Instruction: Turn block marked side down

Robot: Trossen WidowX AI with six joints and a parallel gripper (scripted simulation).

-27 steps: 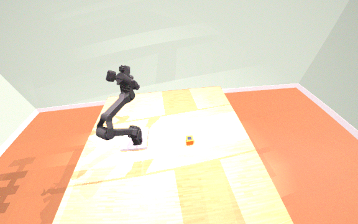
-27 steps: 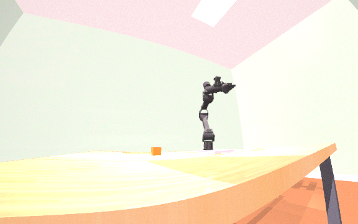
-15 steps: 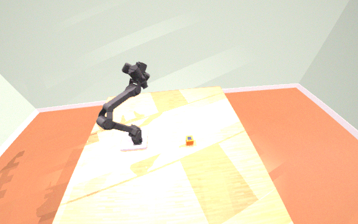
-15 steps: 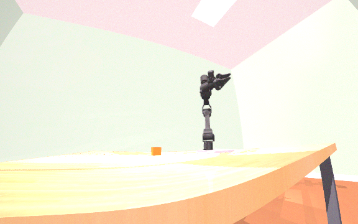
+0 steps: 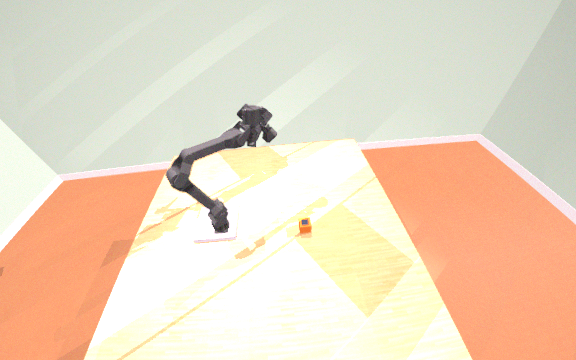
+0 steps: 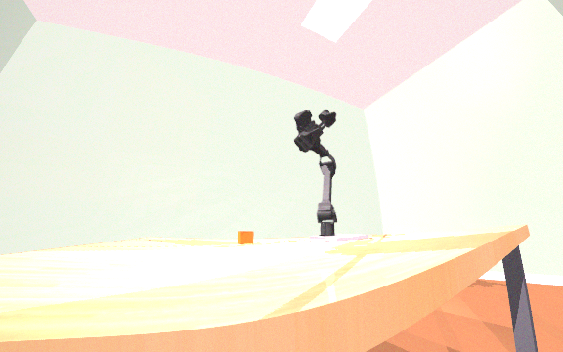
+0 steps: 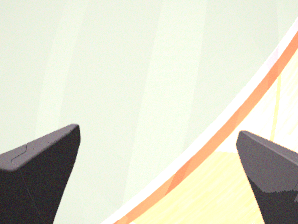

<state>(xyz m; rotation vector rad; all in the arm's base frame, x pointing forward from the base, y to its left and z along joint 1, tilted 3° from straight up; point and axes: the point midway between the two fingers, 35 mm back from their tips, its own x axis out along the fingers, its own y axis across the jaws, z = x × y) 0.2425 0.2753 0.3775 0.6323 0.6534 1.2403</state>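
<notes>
Now: gripper tip 38 cm to the left of the block, 34 cm above it and 13 cm short of it.
</notes>
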